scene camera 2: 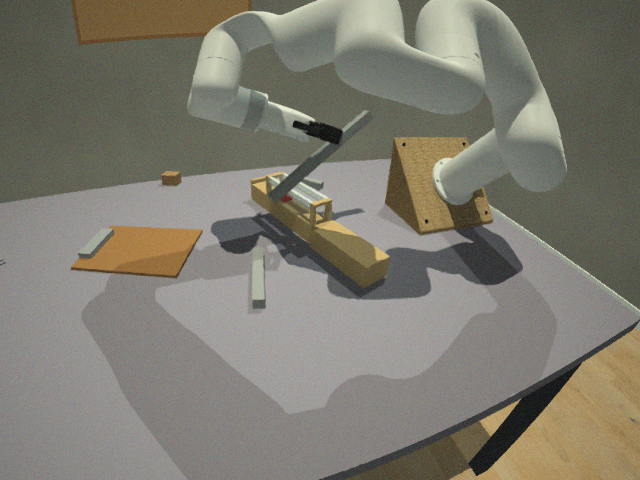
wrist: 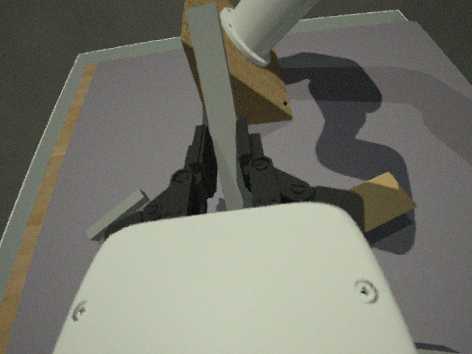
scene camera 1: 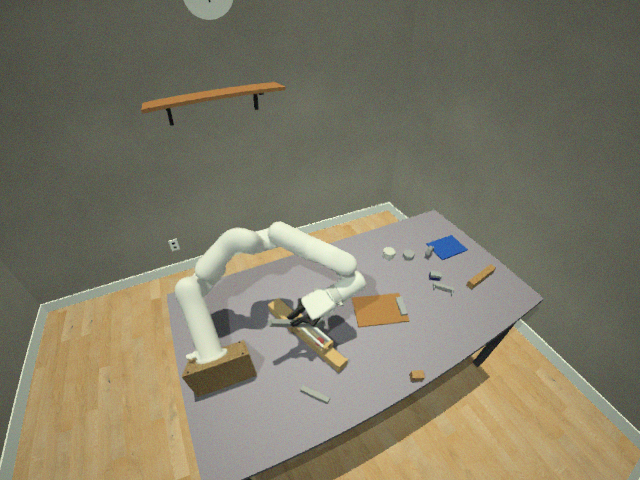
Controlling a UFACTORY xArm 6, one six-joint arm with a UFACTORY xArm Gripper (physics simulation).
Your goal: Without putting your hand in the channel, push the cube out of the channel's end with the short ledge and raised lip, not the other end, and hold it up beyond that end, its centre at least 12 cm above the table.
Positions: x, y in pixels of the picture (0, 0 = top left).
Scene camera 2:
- brown board: 146, 251
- long grey stick: 365, 117
